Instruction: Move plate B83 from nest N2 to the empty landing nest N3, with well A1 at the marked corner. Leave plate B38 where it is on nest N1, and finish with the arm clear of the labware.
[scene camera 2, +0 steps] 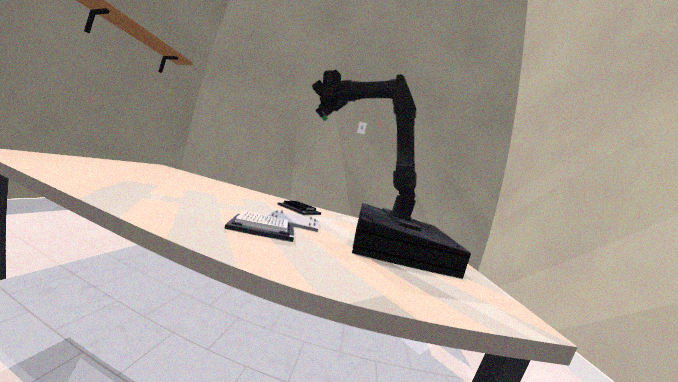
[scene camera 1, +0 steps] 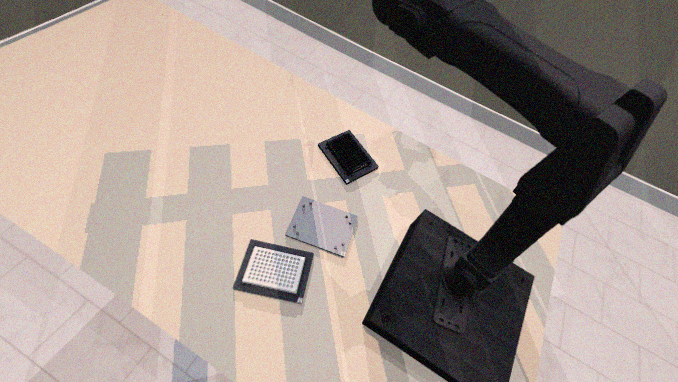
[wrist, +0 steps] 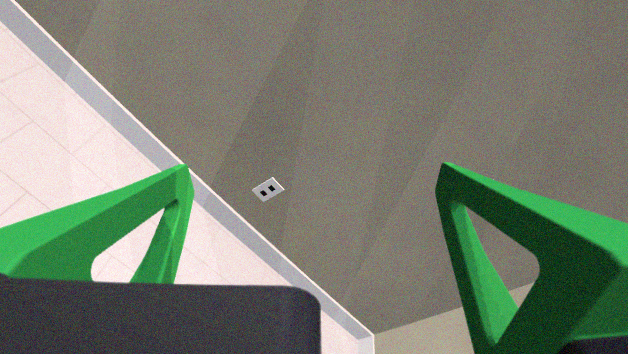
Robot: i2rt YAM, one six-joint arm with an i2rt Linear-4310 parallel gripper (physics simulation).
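Observation:
A white well plate (scene camera 1: 272, 269) (scene camera 2: 261, 221) sits flat on a dark nest (scene camera 1: 257, 289) (scene camera 2: 252, 232). A black plate (scene camera 1: 348, 151) (scene camera 2: 301, 206) sits on another dark nest (scene camera 1: 335, 162). Between them lies the empty grey landing nest (scene camera 1: 322, 227) (scene camera 2: 302, 220), with small posts near its corners. Plate names, nest names and well lettering are not legible, so I cannot tell which plate is B83. My gripper (scene camera 2: 324, 118) (wrist: 314, 177) is open and empty, high above the table and well apart from the plates. Its green fingers stand wide in the wrist view.
The arm rises from a black base block (scene camera 1: 400, 305) (scene camera 2: 410, 250) beside the nests. The table's edge (scene camera 2: 300, 295) runs past the nests. A wooden shelf (scene camera 2: 145, 37) is on the wall. A wall socket (scene camera 2: 361, 128) (wrist: 268, 189) shows beyond the arm.

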